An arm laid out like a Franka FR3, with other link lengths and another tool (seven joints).
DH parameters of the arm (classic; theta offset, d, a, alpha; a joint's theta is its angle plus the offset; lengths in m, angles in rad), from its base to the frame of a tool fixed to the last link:
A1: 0 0.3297 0 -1.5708
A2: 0 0 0 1.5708
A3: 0 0.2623 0.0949 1.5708
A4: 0 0 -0.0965 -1.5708
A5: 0 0.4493 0 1.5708
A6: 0 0 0.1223 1.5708
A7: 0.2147 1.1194 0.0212 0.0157
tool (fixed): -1.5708 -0.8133 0 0
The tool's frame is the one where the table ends.
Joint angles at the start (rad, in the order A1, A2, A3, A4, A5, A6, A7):
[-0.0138 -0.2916 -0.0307 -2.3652 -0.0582 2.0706 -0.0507]
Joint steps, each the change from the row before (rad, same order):
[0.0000 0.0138 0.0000 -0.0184 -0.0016 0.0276 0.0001]
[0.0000 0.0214 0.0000 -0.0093 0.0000 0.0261 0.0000]
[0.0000 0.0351 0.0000 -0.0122 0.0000 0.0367 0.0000]
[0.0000 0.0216 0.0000 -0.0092 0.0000 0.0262 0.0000]
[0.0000 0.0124 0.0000 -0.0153 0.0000 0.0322 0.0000]
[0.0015 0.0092 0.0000 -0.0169 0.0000 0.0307 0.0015]
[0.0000 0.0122 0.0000 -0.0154 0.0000 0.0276 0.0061]
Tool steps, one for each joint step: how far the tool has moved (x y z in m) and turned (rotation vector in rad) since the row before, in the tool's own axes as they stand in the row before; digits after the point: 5 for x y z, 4 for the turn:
[0.00024 -0.00205 0.01496 0.0044 -0.0016 -0.0021]
[0.00072 -0.00016 0.01441 0.0046 -0.0004 -0.0013]
[0.00087 -0.00143 0.02270 0.0105 -0.0012 -0.0019]
[0.00060 -0.00096 0.01439 0.0046 -0.0004 -0.0013]
[0.00076 -0.00049 0.01143 -0.0044 0.0013 -0.0013]
[0.00147 -0.00147 0.01048 -0.0045 0.0014 -0.0012]
[0.00027 -0.00268 0.01177 0.0000 0.0007 0.0049]

